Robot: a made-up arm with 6 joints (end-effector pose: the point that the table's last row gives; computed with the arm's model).
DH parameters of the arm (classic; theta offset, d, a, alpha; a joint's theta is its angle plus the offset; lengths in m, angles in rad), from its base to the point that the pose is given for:
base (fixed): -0.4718 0 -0.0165 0
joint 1: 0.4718 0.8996 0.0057 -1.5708
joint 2: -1.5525 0 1.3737 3.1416
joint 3: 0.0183 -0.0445 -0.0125 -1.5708
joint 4: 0 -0.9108 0.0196 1.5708
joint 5: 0 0.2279 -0.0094 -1.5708
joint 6: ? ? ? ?
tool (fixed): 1.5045 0.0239 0 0
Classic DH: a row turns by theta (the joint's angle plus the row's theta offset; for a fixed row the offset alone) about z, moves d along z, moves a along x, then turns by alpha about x.
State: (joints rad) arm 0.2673 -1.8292 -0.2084 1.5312 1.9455 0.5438
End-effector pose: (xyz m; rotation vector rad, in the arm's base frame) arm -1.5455 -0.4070 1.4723 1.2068 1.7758 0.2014
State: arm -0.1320 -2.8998 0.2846 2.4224 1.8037 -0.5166
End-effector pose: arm -1.2308 0.3859 -0.6407 2.3328 0.7332 1.0924
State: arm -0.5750 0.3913 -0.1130 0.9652 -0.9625 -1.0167
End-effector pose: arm 1.1563 -0.8184 1.9355 -0.1915 0.8764 -1.2774
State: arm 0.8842 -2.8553 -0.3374 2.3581 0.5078 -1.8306
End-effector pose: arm -0.9496 -0.8162 -0.0433 0.2641 -2.5149 -0.1757
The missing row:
joint 6: -1.4321 0.0398 0.0159 -1.2519
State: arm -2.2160 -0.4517 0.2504 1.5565 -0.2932 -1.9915
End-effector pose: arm 0.0616 0.0347 2.8772 -0.9653 -1.0520 -2.2218
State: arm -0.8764 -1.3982 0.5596 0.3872 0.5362 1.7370
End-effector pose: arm -1.2299 1.2415 1.9444 1.5697 0.6069 1.7488
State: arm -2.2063 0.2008 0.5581 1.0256 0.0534 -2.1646
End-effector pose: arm -0.7143 -0.7814 2.7167 -0.0673 -1.4301 -1.8767
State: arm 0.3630 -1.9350 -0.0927 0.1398 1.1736 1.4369
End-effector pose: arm -1.3777 -0.6831 1.2894 0.1736 2.2048 2.2114
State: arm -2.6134 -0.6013 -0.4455 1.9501 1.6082 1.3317
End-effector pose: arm -0.0642 -0.1315 2.3744 -2.3551 1.2815 0.8656
